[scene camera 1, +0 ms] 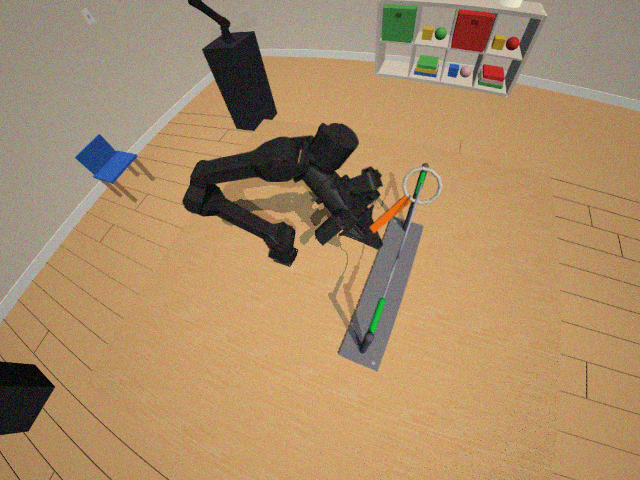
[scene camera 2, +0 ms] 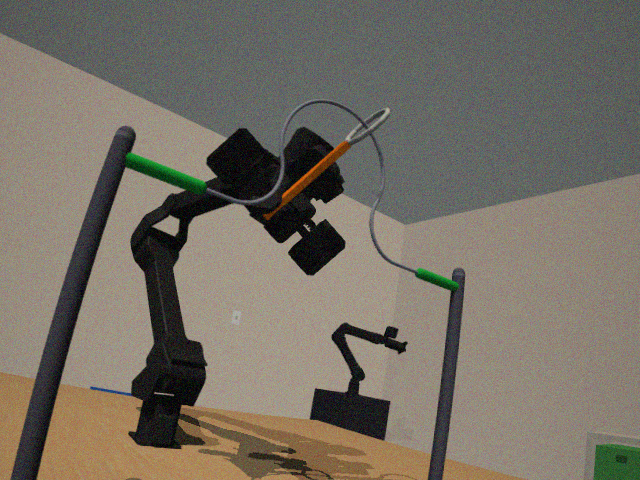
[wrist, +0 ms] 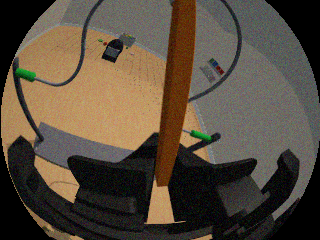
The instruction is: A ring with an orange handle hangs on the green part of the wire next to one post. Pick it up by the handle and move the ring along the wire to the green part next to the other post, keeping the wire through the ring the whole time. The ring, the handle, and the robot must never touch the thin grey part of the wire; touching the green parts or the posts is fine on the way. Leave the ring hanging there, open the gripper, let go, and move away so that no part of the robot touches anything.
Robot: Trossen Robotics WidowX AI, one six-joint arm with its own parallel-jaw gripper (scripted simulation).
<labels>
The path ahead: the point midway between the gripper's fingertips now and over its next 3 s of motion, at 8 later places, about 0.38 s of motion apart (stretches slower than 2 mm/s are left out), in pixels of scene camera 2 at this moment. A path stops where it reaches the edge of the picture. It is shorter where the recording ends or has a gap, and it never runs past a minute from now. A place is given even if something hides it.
My gripper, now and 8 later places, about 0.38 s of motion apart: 277, 210; 270, 200; 265, 189; 262, 177; 260, 165; 260, 153; 261, 142; 263, 135; 262, 135
</labels>
